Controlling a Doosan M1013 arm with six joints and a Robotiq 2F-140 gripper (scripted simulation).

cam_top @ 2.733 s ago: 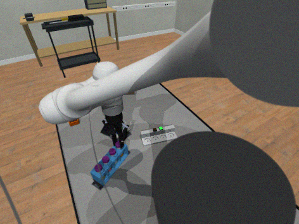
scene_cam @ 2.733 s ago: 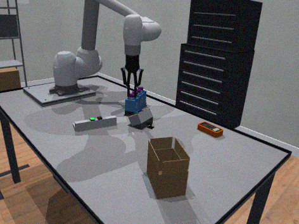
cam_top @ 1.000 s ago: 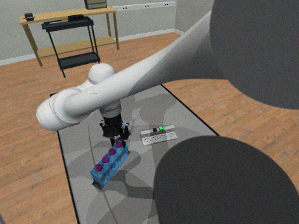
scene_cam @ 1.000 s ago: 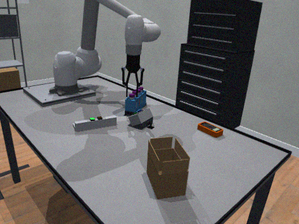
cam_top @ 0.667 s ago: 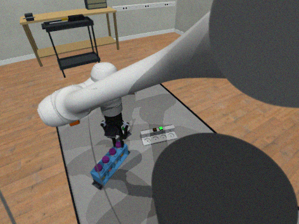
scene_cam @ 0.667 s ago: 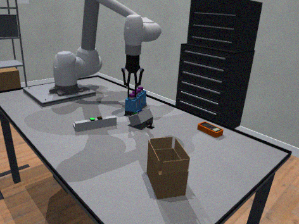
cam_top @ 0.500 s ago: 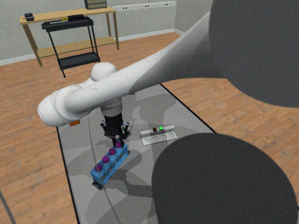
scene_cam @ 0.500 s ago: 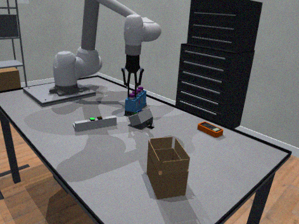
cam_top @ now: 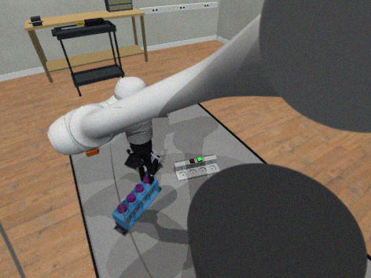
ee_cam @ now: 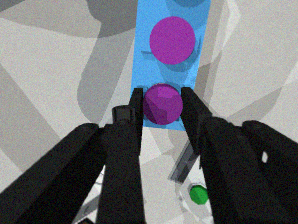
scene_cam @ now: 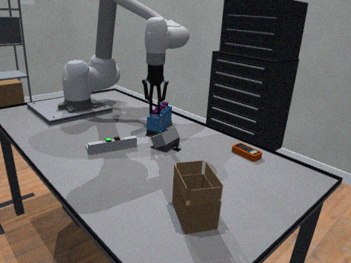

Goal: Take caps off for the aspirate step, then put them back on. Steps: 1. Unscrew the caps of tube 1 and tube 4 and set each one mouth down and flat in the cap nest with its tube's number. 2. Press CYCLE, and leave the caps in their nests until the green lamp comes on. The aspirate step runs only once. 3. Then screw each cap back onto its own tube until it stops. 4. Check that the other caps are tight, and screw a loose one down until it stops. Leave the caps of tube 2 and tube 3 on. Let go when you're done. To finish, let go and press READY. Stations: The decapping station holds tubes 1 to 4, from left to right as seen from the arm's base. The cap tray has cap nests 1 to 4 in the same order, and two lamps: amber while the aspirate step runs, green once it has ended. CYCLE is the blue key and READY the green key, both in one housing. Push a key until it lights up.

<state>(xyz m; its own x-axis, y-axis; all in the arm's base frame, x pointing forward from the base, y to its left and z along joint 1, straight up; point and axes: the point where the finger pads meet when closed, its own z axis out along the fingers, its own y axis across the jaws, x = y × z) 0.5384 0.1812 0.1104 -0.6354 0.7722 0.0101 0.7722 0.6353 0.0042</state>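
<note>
Right now my hand is 8 cm past the purple cap, 13 cm to the right of it and 3 cm above it. Also, from my hand: grey key housing: 15 cm ahead, 6 cm to the right, 9 cm below; green ready key: 14 cm ahead, 8 cm to the right, 7 cm below; blue cycle key: 12 cm ahead, 4 cm to the right, 7 cm below.
</note>
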